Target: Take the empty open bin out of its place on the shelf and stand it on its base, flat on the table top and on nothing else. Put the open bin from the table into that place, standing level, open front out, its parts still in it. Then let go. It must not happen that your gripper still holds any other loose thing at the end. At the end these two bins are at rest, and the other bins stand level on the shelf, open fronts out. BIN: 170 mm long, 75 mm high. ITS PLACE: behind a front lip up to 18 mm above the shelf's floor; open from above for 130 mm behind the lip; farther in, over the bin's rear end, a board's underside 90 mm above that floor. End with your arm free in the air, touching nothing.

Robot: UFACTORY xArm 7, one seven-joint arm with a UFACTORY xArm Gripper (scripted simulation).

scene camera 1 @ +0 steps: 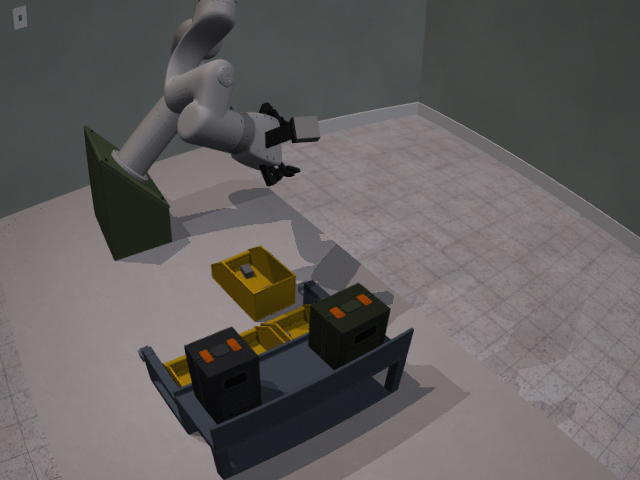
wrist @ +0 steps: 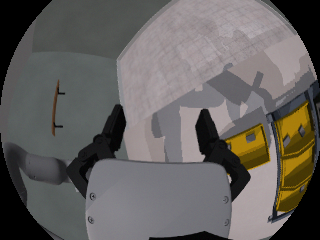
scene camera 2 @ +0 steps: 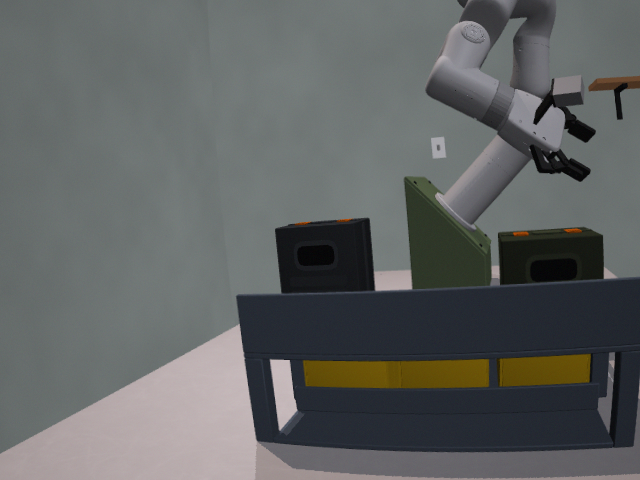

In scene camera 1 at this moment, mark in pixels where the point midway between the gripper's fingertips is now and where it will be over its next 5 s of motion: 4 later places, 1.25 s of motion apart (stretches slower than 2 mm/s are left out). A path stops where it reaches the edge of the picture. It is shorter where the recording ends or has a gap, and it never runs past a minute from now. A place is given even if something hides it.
The gripper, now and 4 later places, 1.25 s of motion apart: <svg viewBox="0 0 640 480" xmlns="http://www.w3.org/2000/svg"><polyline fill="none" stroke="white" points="292,150 260,174 230,202 223,208 218,214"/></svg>
